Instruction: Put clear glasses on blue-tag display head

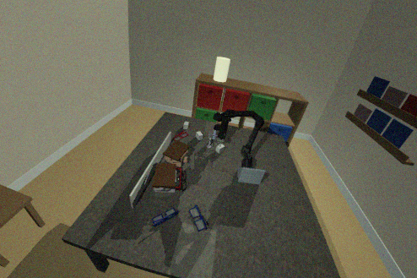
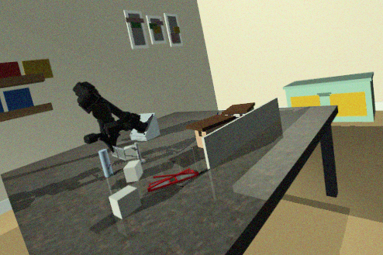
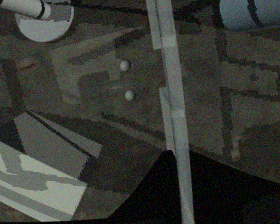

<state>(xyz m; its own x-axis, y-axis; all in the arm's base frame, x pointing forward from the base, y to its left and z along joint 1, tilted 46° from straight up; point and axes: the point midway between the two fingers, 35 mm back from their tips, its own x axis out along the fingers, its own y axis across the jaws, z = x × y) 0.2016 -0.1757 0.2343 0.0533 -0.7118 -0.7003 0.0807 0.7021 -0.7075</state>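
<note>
My gripper tip is now 70 mm to the left of the pale blue cylinder, 60 mm short of it and 10 mm above it. Round my gripper tip: long white panel: 420 mm ahead, 400 mm to the left.
</note>
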